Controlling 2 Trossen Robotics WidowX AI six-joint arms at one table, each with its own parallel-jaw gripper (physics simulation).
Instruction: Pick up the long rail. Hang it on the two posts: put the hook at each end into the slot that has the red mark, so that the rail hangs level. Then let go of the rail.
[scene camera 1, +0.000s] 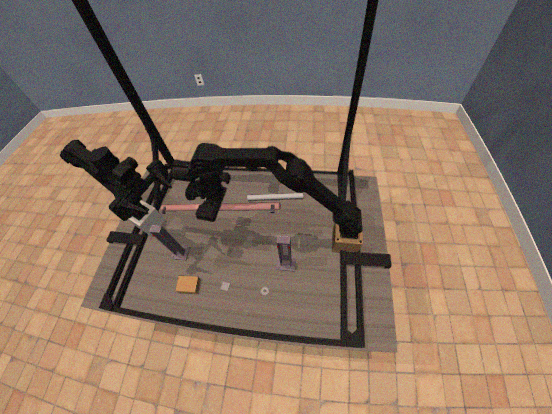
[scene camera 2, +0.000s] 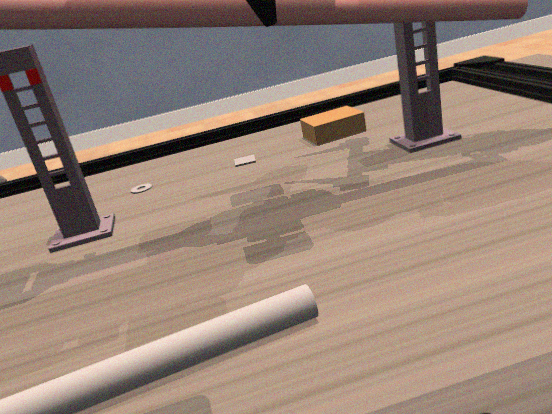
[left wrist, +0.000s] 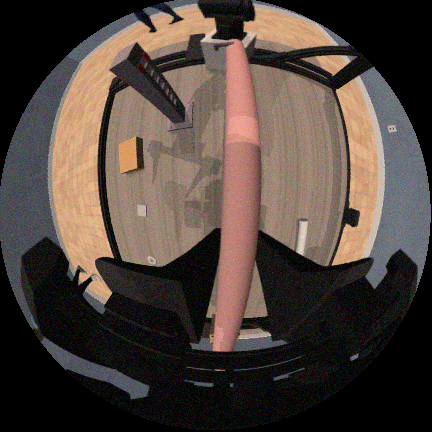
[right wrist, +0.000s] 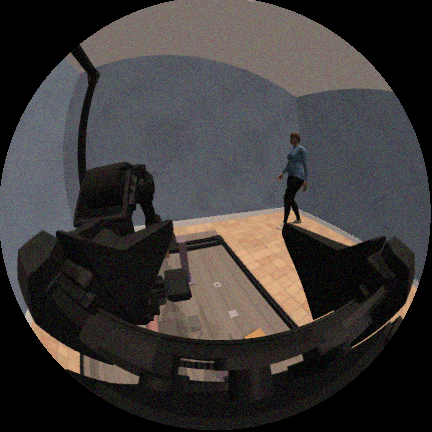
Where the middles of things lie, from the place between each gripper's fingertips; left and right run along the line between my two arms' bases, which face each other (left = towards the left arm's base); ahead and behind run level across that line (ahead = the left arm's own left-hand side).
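Relative to the post base (scene camera 2: 65, 194), my left hand is 25 cm to the right of it, 10 cm short of it and 16 cm above it. Counted from my left hand, the white cylinder (scene camera 2: 117, 375) is 17 cm to the left, 20 cm behind and 18 cm below; the orange block (scene camera 2: 332, 125) is 11 cm to the right, 24 cm ahead and 18 cm below.
Counted from my right hand, the orange block is 5 cm to the right, 12 cm ahead and 40 cm below; the white cylinder is 23 cm to the left, 32 cm behind and 40 cm below; the post base is 31 cm to the left, 3 cm behind and 38 cm below.
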